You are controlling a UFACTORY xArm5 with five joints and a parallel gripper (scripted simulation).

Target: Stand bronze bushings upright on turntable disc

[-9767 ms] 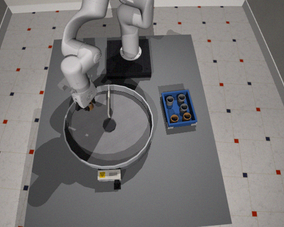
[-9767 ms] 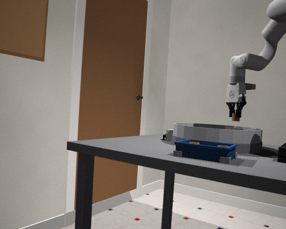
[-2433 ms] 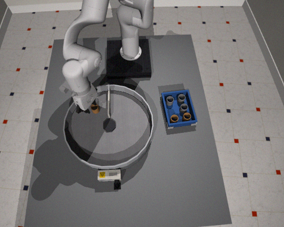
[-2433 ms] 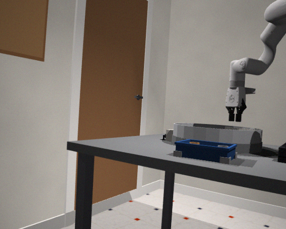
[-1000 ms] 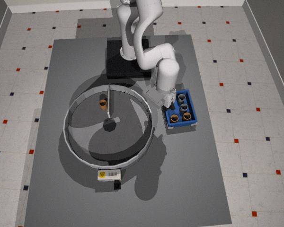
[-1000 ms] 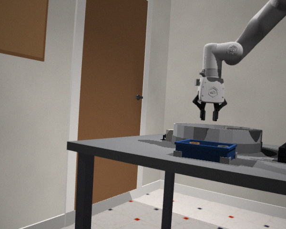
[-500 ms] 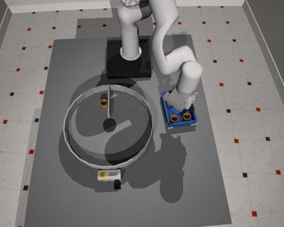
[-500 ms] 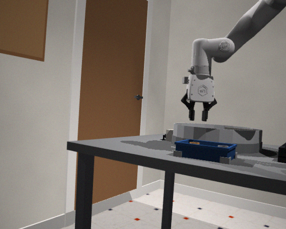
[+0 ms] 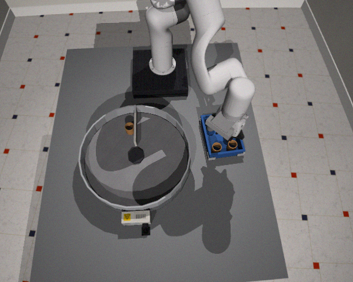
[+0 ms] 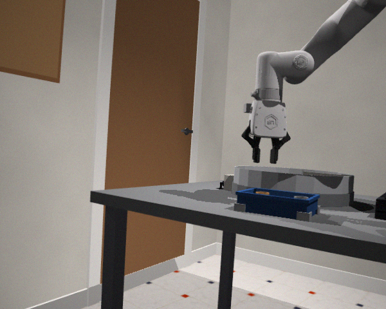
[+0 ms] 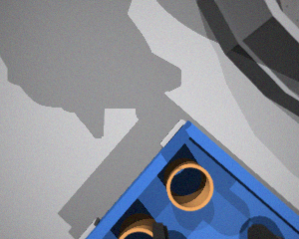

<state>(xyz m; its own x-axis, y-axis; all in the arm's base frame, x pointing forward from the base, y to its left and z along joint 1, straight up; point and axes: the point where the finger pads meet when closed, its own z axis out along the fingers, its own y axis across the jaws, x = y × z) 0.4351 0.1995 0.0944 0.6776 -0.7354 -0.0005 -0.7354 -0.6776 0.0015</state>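
Right now the blue crate is 12 cm below my hand, 5 cm behind it and 2 cm to the left of it. The rest, counted from my hand: turntable disc (34 cm to the right, 9 cm below, 2 cm ahead).
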